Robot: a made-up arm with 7 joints.
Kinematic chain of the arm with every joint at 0, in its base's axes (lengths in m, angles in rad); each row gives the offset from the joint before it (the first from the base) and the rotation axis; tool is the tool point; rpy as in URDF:
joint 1: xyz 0 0 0.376 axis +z
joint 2: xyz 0 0 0 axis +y
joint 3: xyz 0 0 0.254 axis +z
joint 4: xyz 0.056 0 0 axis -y
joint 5: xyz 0.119 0 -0.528 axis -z
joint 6: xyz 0 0 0 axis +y
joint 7: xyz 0.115 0 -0.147 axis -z
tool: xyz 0 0 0 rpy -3.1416 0 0
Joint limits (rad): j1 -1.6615..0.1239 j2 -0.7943..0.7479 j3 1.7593..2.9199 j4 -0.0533..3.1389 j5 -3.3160..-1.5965 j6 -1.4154..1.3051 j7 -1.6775..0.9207
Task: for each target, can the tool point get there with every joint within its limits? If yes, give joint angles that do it. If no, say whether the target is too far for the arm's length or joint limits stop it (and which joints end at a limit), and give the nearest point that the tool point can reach.
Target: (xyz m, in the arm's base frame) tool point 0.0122 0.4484 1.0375
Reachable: yes | joints -1.1334 0.2387 2.7149 2.1619 -2.8899 -0.5162 0.7100
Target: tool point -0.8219 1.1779 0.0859
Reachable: no: too far | nearest point -0.5179 0.7422 0.2748 | short by 0.564 m
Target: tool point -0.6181 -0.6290 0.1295
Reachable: no: joint limits stop it (at a limit: joint 1, joint 2, joint 3, joint 5) | nearest point -0.6421 -0.1355 0.1774 | short by 0.496 m
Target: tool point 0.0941 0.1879 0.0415
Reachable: yes | joints -0.7980 -0.3013 1.8560 0.3638 -2.5319 -0.6179 -1.4585
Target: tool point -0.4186 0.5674 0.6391
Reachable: yes | joints -0.1085 0.3659 2.2983 1.1629 -1.7322 0.3410 0.4965
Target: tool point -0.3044 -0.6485 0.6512
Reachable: no: joint limits stop it (at a limit: joint 1, joint 2, joint 3, joint 4, joint 5, joint 6) | nearest point -0.2149 -0.4677 0.8690 | short by 0.297 m
